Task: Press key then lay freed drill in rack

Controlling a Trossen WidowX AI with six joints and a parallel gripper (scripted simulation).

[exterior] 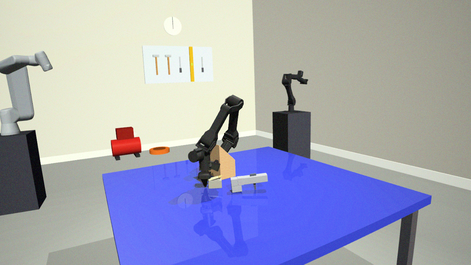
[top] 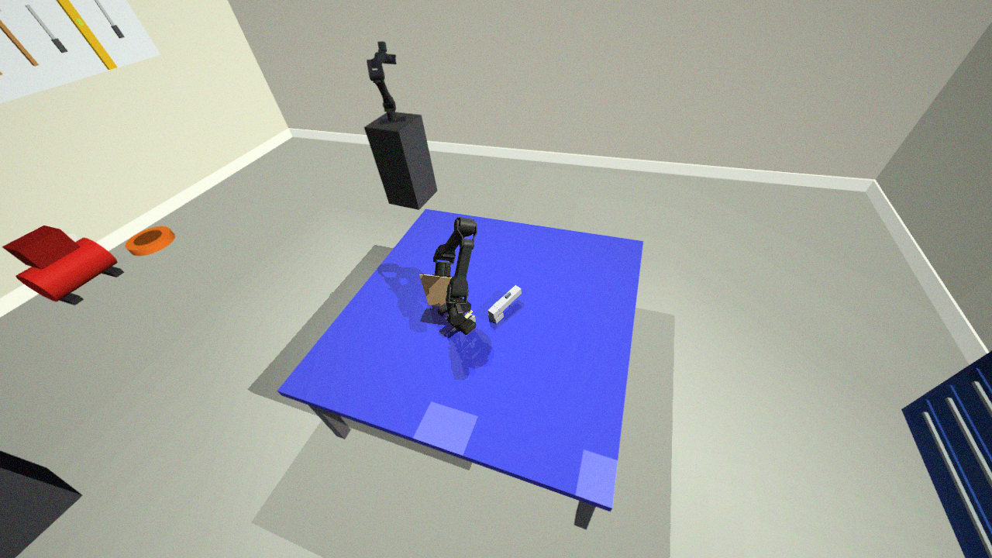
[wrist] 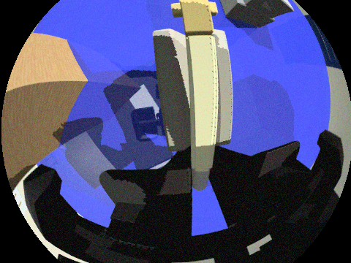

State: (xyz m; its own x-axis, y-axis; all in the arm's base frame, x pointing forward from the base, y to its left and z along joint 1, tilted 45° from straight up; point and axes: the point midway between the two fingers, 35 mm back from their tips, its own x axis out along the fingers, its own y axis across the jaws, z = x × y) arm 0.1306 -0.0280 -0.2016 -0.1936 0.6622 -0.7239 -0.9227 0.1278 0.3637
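The drill lies 4 cm to the left of my gripper tip, 4 cm above it and 1 cm ahead of it. Round my gripper tip: small dark key 21 cm to the left, 15 cm ahead, 5 cm above; then grey housing 18 cm to the left, 14 cm ahead, 4 cm above.
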